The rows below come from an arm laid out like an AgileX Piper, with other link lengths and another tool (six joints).
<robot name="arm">
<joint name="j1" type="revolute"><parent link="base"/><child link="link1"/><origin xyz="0 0 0.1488" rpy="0 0 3.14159"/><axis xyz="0 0 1"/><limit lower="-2.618" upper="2.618"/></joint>
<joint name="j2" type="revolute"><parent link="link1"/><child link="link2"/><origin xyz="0 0 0" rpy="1.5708 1.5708 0"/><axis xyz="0 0 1"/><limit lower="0" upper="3.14"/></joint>
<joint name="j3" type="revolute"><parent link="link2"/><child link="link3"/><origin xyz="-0.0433 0.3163 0" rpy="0 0 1.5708"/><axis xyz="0 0 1"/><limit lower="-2.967" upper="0"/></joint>
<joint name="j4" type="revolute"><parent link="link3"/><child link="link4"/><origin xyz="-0.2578 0.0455 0" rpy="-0.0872 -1.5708 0"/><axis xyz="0 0 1"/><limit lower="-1.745" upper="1.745"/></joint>
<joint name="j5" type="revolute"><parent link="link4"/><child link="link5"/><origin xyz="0 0 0" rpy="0 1.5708 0"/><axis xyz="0 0 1"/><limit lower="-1.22" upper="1.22"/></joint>
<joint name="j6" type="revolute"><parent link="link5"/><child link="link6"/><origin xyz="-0.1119 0 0" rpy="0 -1.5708 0"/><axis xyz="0 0 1"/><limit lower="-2.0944" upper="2.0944"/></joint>
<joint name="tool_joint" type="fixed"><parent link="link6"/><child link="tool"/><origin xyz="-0.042 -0.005 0.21" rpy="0 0.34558 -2.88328"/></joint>
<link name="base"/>
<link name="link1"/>
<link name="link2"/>
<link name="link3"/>
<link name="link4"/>
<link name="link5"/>
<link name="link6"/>
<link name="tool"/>
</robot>
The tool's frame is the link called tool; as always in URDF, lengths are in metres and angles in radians.
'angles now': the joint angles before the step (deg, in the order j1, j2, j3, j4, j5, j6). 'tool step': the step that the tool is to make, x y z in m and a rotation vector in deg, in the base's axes. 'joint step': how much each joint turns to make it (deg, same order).
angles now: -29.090, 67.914, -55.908, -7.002, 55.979, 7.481
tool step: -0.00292, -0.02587, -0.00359, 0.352, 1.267, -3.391
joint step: -4.112, 4.015, -2.739, 0.000, -0.090, -0.798
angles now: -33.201, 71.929, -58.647, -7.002, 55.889, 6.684
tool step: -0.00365, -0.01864, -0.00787, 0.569, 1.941, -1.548
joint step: -2.875, 3.594, -1.983, 0.000, 0.160, -1.495
